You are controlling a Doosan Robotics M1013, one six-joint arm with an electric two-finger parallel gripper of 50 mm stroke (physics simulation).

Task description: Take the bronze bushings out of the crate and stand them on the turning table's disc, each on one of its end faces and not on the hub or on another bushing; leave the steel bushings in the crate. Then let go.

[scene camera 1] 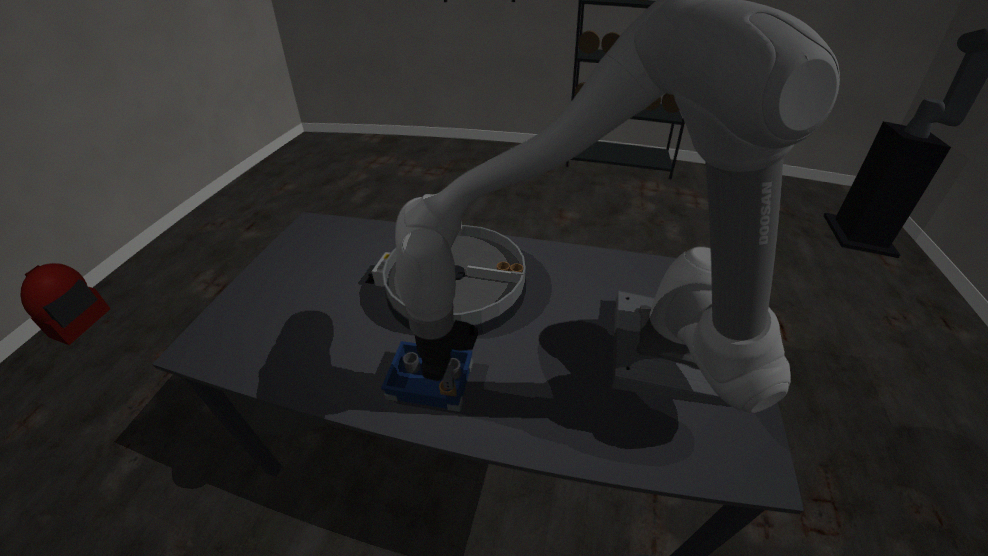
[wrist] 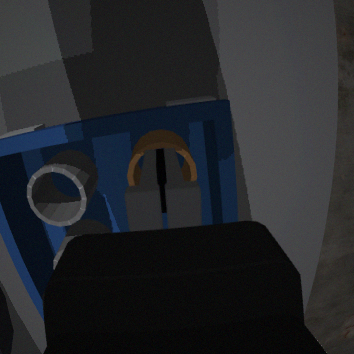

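Seen in the pictures: gripper, fingertip midpoint: [scene camera 1: 449,385] [wrist: 160,167]; arm's base, origin of the base link: [scene camera 1: 670,337].
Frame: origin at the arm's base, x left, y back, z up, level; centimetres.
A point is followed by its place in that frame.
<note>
The blue crate [scene camera 1: 428,398] {x 34.8, y -54.5, z -0.5 cm} [wrist: 112,122] {x 28.4, y -48.0, z 1.4 cm} holds a bronze bushing [scene camera 1: 448,392] {x 32.5, y -50.2, z 0.6 cm} [wrist: 162,139] {x 30.9, y -49.2, z 0.2 cm} and steel bushings: one [scene camera 1: 411,361] [wrist: 57,195] stands at the left, another [scene camera 1: 454,367] [wrist: 82,232] is partly hidden by the gripper in the wrist view. My gripper [scene camera 1: 448,378] {x 30.8, y -50.7, z 0.8 cm} [wrist: 160,167] {x 30.8, y -50.7, z 0.8 cm} is shut, its fingertips together within the bronze bushing's ring outline; the ring shows on both sides of them and no bronze shows between the pads. Two bronze bushings, one [scene camera 1: 503,266] {x -11.7, y -49.9, z 3.9 cm} beside the other [scene camera 1: 516,268] {x -12.0, y -46.0, z 3.8 cm}, are on the disc [scene camera 1: 476,293] {x -0.4, y -54.6, z 1.7 cm} of the turning table, near its right rim.
The turning table has a raised pale rim [scene camera 1: 507,309] {x 2.1, y -44.7, z 0.4 cm}, a white bar [scene camera 1: 489,273] {x -7.2, y -52.9, z 4.1 cm} across the disc and a dark hub [scene camera 1: 458,272] {x -6.9, y -62.5, z 2.5 cm}. A small white box [scene camera 1: 378,271] {x -0.8, y -86.6, z 2.2 cm} stands at its left. The arm's wrist hangs over the table between disc and crate.
</note>
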